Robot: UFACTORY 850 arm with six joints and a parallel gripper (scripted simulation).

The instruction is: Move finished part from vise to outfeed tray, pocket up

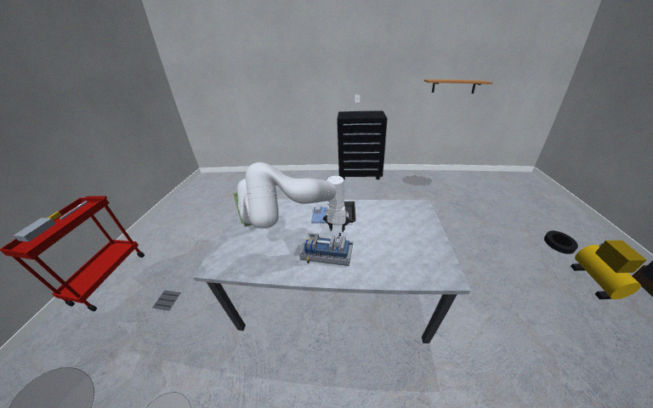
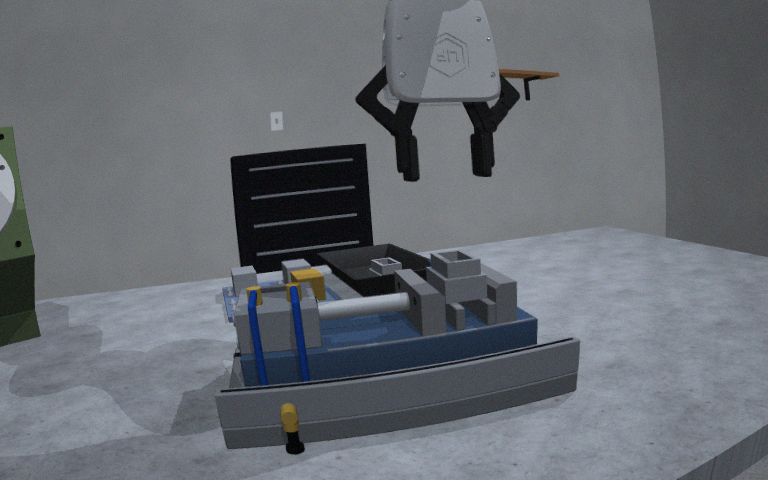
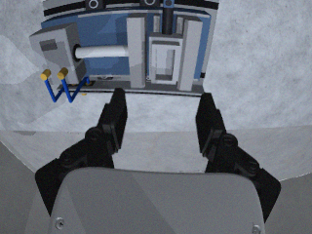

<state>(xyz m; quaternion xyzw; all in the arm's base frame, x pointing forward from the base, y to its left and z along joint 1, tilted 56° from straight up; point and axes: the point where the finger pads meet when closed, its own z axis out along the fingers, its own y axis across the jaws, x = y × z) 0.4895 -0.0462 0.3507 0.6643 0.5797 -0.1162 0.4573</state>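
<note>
The vise lies 16 cm below my hand, 6 cm behind it and 2 cm to the left of it. Also, from my hand: yellow block: 34 cm to the left, 18 cm below, 1 cm behind.
</note>
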